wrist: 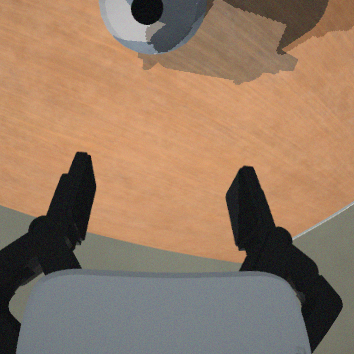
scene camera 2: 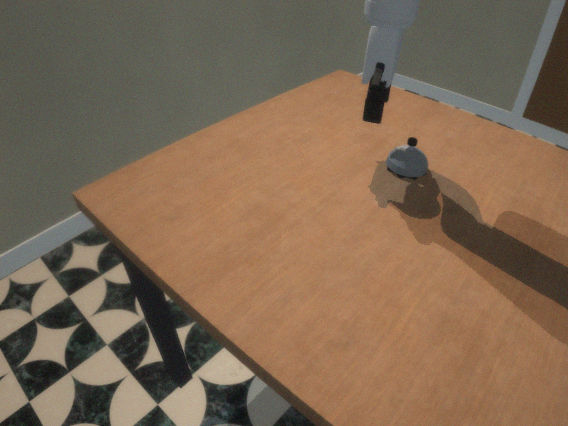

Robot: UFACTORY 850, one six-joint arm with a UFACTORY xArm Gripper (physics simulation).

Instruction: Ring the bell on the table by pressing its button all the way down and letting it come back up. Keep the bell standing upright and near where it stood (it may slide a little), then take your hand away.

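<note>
The bell (scene camera 2: 407, 161) (wrist: 170, 35) is a silver-grey dome on a dark base, standing upright on the wooden table (scene camera 2: 240, 210) (wrist: 150, 115). Its black button (scene camera 2: 412, 142) (wrist: 147, 7) sticks up from the top. In the wrist view the bell is at the top edge, partly cut off. My gripper (scene camera 2: 373, 121) (wrist: 164, 174) is open, with nothing between its fingers. It hangs above the table, up and to the left of the bell in the scene view, apart from the button. In that view the fingers overlap each other.
The arm's shadow (scene camera 2: 500, 250) falls across the table's right side and around the bell. The table's left corner (scene camera 2: 77, 196) stands over a patterned floor (scene camera 2: 90, 367). A grey wall (scene camera 2: 150, 75) and a brown door (scene camera 2: 550, 100) are behind the table.
</note>
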